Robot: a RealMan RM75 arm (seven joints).
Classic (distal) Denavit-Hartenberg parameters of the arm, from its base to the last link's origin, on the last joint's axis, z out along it. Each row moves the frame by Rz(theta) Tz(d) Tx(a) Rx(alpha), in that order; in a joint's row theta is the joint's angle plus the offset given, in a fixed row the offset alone. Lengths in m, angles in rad.
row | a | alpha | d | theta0
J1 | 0 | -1.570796 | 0.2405 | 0
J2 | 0 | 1.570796 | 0 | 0
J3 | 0 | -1.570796 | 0.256 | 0
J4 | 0 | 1.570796 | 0 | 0
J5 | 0 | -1.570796 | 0.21 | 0
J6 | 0 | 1.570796 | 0 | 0
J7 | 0 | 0 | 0.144 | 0
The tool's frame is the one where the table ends.
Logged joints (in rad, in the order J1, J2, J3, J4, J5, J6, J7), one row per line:
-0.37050 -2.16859 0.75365 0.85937 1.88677 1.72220 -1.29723
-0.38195 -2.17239 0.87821 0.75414 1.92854 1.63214 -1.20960
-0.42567 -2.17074 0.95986 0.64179 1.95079 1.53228 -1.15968
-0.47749 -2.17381 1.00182 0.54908 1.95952 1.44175 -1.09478
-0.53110 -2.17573 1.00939 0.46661 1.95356 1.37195 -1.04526
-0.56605 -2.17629 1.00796 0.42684 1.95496 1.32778 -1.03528
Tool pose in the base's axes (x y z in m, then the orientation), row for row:
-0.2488 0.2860 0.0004 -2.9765 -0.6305 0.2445
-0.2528 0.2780 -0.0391 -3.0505 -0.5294 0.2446
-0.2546 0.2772 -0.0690 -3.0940 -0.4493 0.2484
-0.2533 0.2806 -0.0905 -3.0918 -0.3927 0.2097
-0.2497 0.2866 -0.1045 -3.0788 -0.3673 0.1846
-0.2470 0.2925 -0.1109 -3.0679 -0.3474 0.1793
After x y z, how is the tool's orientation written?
As angles about the fixed x, y, z axes (roll, pitch, yaw), in radians.
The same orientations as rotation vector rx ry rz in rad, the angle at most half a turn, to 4 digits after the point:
-2.7460 -0.4128 -0.8705
-2.8656 -0.3882 -0.7619
-2.9420 -0.3836 -0.6640
-2.9776 -0.3283 -0.5848
-2.9828 -0.2937 -0.5457
-2.9808 -0.2874 -0.5135

